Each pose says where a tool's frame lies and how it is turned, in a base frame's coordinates. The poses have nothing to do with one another.
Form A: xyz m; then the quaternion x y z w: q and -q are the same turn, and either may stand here.
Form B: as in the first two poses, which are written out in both.
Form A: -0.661 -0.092 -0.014 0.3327 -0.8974 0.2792 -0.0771
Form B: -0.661 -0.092 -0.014 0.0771 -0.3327 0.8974 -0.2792
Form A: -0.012 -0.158 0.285 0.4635 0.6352 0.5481 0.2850
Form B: -0.012 -0.158 0.285 0.2850 0.4635 0.6352 0.5481
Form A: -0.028 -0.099 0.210 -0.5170 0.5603 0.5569 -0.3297
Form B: -0.028 -0.099 0.210 0.3297 0.5170 -0.5603 -0.5569
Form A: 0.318 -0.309 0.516 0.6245 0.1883 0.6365 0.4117
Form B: 0.318 -0.309 0.516 0.4117 0.6245 0.1883 0.6365
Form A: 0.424 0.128 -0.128 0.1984 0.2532 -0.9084 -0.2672
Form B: 0.424 0.128 -0.128 0.2672 -0.1984 -0.2532 0.9084
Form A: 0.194 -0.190 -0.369 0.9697 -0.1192 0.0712 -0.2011
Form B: 0.194 -0.190 -0.369 0.2011 -0.9697 0.1192 -0.0712
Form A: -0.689 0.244 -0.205 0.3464 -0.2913 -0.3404 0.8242
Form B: -0.689 0.244 -0.205 0.8242 0.3464 -0.2913 -0.3404
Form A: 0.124 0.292 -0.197 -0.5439 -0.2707 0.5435 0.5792
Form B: 0.124 0.292 -0.197 0.5792 -0.5439 -0.2707 0.5435
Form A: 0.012 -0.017 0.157 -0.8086 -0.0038 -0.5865 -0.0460
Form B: 0.012 -0.017 0.157 0.0460 0.8086 0.0038 0.5865
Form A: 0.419 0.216 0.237 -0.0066 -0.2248 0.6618 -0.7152
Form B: 0.419 0.216 0.237 0.7152 0.0066 0.2248 -0.6618
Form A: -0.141 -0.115 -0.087 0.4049 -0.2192 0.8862 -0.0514
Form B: -0.141 -0.115 -0.087 0.0514 -0.4049 0.2192 -0.8862
